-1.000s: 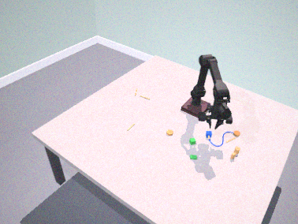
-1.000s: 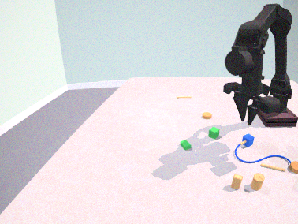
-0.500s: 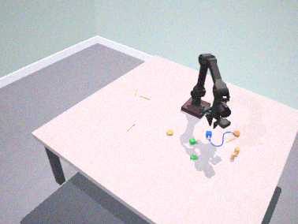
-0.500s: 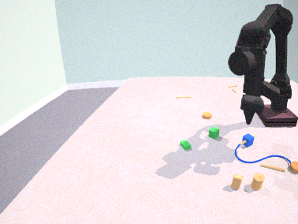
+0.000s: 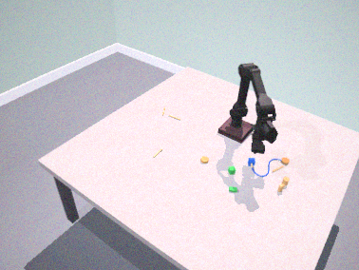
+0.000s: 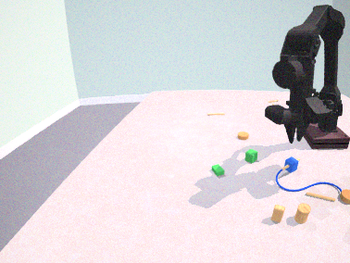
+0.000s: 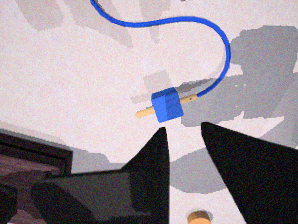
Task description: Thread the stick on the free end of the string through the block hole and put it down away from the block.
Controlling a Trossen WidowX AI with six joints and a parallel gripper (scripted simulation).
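Now: gripper tip 70 mm above the blue block. Round my gripper tip: tan cylinder 190 mm to the left, 70 mm below, 10 mm behind; then tan block 190 mm to the left, 70 mm below, 40 mm ahead; then loose stick 120 mm to the left, 90 mm behind, 80 mm below.
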